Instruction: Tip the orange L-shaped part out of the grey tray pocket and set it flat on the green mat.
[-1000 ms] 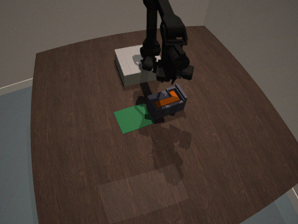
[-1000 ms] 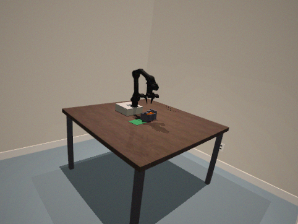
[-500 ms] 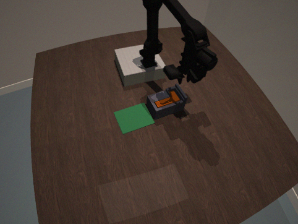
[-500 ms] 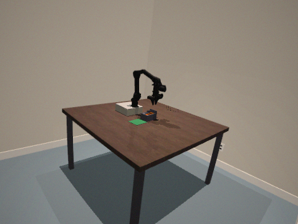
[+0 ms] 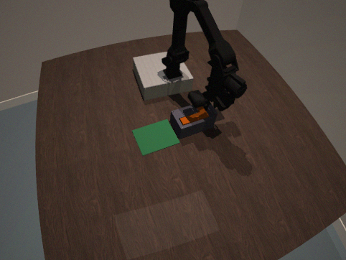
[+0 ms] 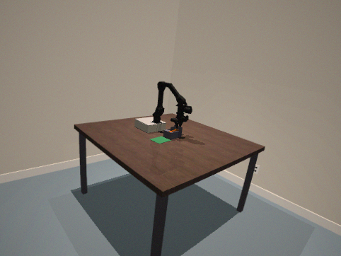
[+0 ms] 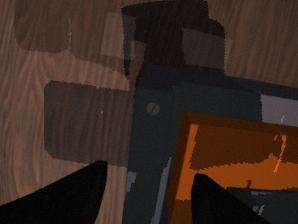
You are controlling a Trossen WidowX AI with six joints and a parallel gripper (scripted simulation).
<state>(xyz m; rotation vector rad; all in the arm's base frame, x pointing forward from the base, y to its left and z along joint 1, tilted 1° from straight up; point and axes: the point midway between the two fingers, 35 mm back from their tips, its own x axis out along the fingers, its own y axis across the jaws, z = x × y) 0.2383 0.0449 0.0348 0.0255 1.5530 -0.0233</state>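
The orange L-shaped part is 1 cm behind my gripper tip, 5 cm to the right of it and 3 cm below it. Also, from my gripper tip: green mat: 1 cm behind, 22 cm to the right, 9 cm below.
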